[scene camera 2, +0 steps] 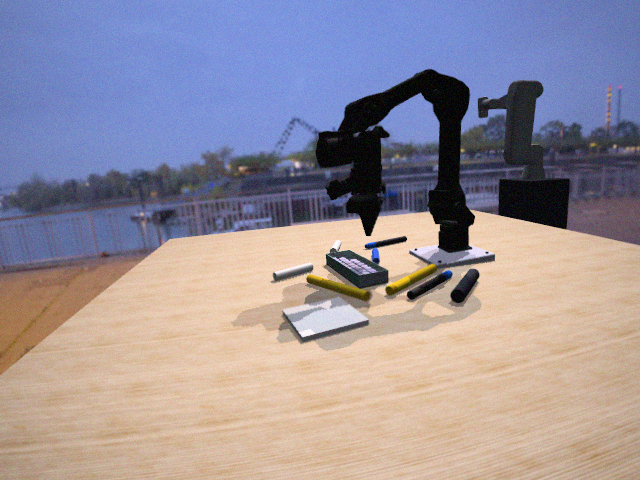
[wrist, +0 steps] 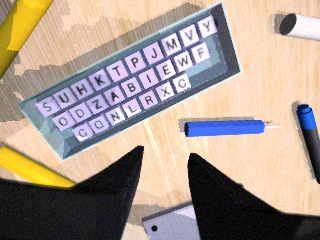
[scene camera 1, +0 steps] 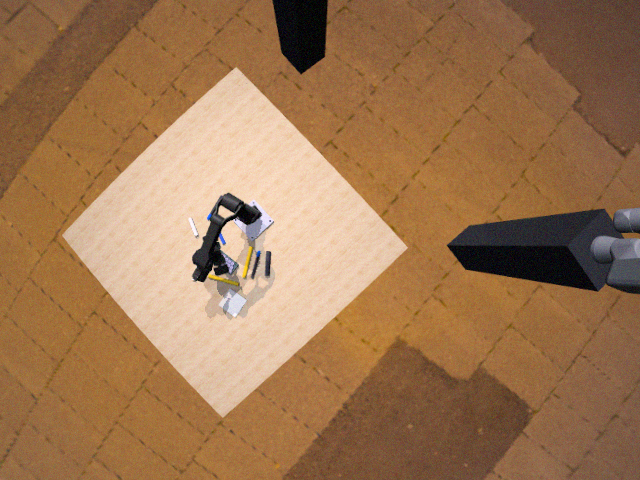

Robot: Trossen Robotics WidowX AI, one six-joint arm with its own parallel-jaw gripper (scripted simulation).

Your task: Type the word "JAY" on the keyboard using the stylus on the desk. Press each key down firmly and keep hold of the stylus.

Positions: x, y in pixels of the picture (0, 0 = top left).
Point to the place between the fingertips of my gripper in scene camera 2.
At 369, 233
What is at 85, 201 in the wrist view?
My gripper.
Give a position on a blue stylus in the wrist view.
At 237, 127
